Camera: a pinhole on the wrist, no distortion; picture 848 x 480 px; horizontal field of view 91.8 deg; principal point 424.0 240.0 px. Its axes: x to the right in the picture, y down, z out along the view. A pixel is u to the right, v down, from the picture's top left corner.
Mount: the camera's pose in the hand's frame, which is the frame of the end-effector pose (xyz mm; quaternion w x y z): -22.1 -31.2 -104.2 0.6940 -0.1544 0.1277 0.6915
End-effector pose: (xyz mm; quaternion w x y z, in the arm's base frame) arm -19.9 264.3 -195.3 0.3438 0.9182 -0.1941 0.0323
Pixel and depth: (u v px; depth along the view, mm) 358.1 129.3 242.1
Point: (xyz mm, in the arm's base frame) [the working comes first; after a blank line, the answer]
In the camera's frame: -38.8 -65.2 242.1

-9.3 146.1 -275.1
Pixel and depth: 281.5 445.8 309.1
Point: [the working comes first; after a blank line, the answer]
In the camera's frame: -107.2 154.8 309.1

-206.8 195.0 -402.3
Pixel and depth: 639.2 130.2 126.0
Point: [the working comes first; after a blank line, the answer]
In the camera's frame: 66.0 -33.7 126.0

-41.7 215.7 -135.2
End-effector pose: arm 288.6 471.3 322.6 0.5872 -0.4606 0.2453 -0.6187
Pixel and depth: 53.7 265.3 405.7
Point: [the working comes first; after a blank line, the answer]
In the camera's frame: -365.6 25.0 405.7

528.9 671.3 667.8
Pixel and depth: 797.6 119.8 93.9
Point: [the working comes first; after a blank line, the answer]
In the camera's frame: 85.4 -27.5 93.9

288.0 440.6 229.5
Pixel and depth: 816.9 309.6 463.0
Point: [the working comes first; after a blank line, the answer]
In the camera's frame: 442.7 78.4 463.0

679.6 507.1 -113.2
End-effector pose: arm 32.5 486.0 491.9 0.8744 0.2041 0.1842 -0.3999
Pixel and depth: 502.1 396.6 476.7
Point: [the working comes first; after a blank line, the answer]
In the camera's frame: 90.6 181.7 476.7

128.4 618.0 896.3
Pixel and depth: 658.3 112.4 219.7
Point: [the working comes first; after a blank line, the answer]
In the camera's frame: 125.3 -68.2 219.7

196.7 537.0 552.1
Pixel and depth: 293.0 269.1 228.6
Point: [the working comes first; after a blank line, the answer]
In the camera's frame: -72.9 16.2 228.6

17.8 442.7 626.7
